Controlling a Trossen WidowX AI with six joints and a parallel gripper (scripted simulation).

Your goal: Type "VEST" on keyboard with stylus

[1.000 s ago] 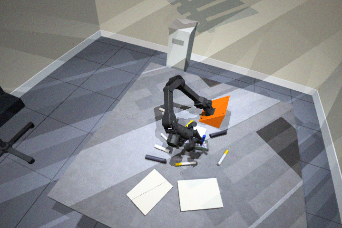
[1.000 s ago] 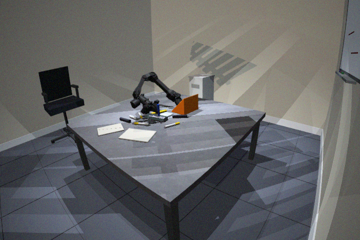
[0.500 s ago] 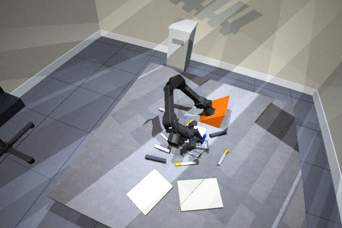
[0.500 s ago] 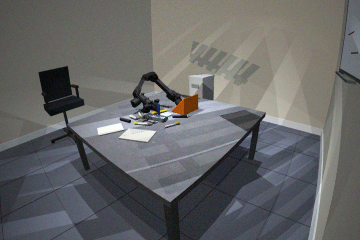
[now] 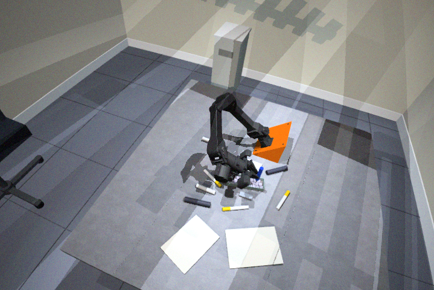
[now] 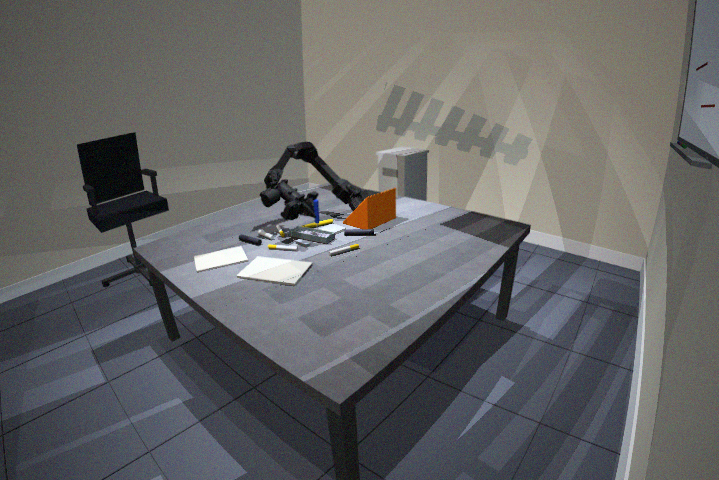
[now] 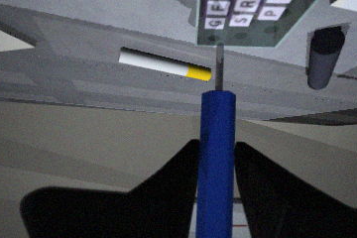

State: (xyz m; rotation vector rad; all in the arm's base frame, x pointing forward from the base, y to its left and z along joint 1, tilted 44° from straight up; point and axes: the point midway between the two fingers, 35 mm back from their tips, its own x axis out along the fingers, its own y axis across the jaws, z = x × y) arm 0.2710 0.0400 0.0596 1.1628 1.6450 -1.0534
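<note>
My gripper tip is 100 mm above the grey block, 60 mm short of it and 20 mm to the left of it. The rest, counted from my gripper tip: blue stylus: 20 mm below; white pad: 110 mm behind, 100 mm below, 40 mm to the right.
</note>
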